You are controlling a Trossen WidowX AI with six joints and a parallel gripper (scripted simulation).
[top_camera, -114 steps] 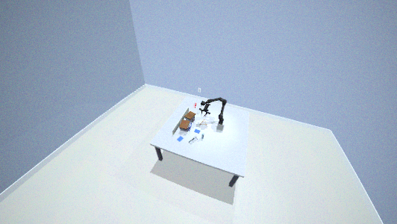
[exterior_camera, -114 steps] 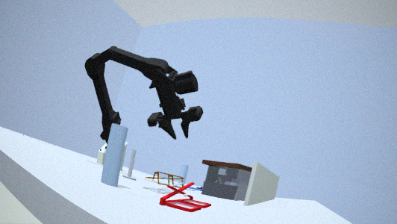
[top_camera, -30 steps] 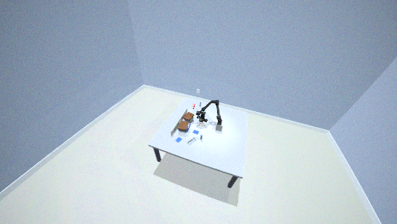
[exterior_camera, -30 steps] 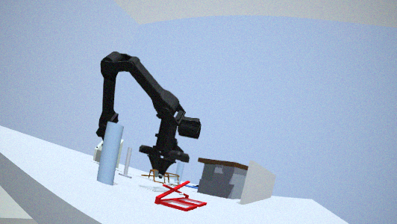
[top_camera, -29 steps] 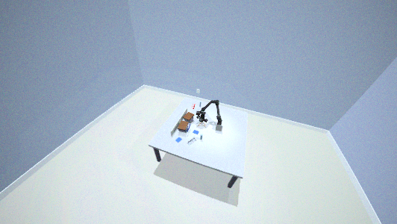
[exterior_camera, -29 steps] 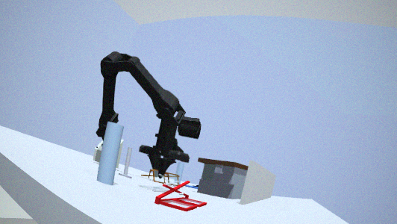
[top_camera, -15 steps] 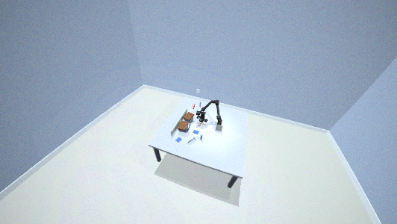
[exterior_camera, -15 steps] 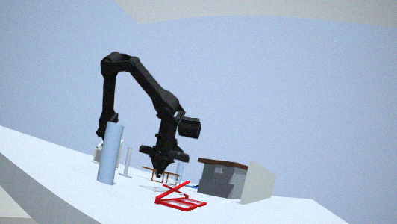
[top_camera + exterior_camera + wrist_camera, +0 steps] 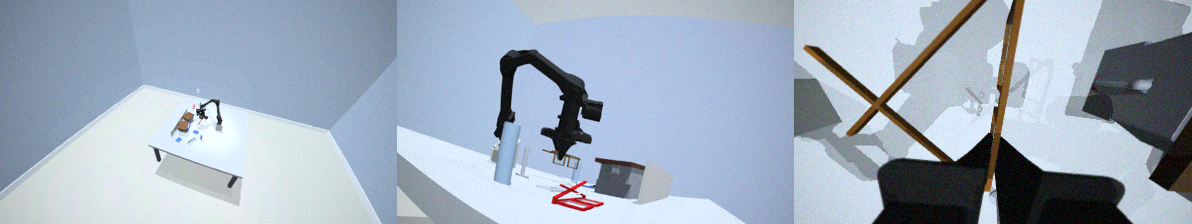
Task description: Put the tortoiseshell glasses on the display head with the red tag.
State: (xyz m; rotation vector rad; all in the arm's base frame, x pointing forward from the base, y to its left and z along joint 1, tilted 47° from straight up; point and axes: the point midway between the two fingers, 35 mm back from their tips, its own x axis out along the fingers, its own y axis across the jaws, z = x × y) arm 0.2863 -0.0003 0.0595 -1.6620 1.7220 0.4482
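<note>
The thin grey post is 190 mm to the right of my gripper tip and 60 mm below it. The rest, counted from my gripper tip: grey head 200 mm ahead, 20 mm to the left, 20 mm below; then slanted panel 330 mm ahead, 120 mm to the left, 30 mm below.
</note>
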